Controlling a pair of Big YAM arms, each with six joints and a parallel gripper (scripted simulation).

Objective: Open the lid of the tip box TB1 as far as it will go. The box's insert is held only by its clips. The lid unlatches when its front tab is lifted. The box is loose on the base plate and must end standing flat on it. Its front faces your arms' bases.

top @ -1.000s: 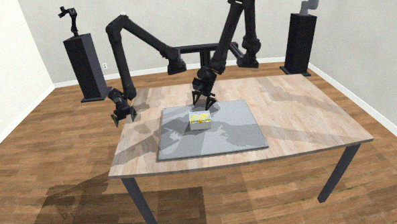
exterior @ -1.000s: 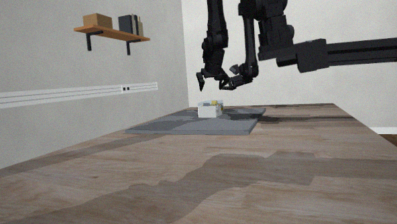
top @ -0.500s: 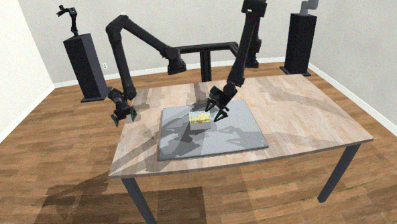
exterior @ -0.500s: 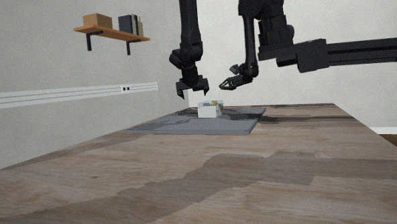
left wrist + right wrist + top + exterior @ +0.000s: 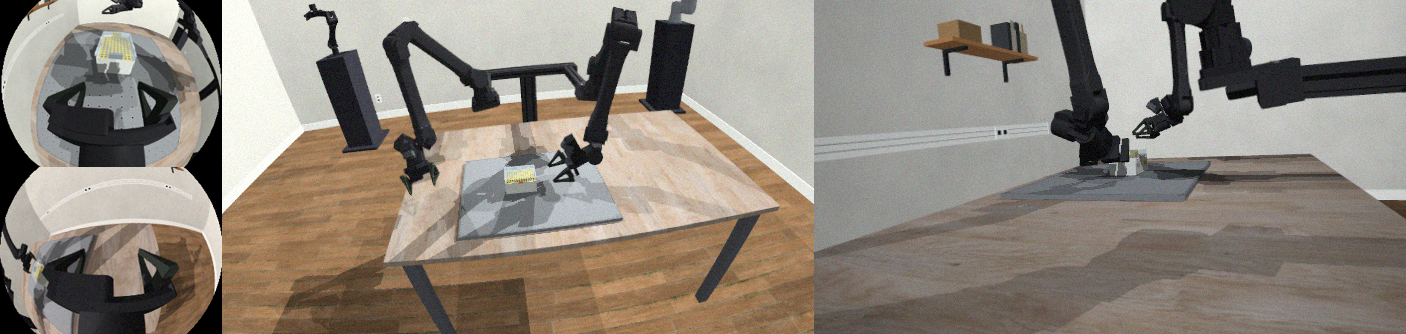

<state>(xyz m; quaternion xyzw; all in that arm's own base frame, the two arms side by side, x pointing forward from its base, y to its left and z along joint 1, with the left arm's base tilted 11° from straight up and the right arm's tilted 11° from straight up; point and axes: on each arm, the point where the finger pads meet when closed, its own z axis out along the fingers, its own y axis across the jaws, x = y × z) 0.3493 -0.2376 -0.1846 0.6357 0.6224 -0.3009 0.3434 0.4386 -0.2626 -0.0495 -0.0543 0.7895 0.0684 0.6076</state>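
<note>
The clear lid is 10 cm behind my right hand, 36 cm to the left of it and 5 cm below it. Also, from my right hand: tip box TB1: 10 cm behind, 36 cm to the left, 6 cm below.
My left hand is 13 cm to the left of the tip box TB1 and 1 cm above it. Also, from my left hand: clear lid: 13 cm to the right.
</note>
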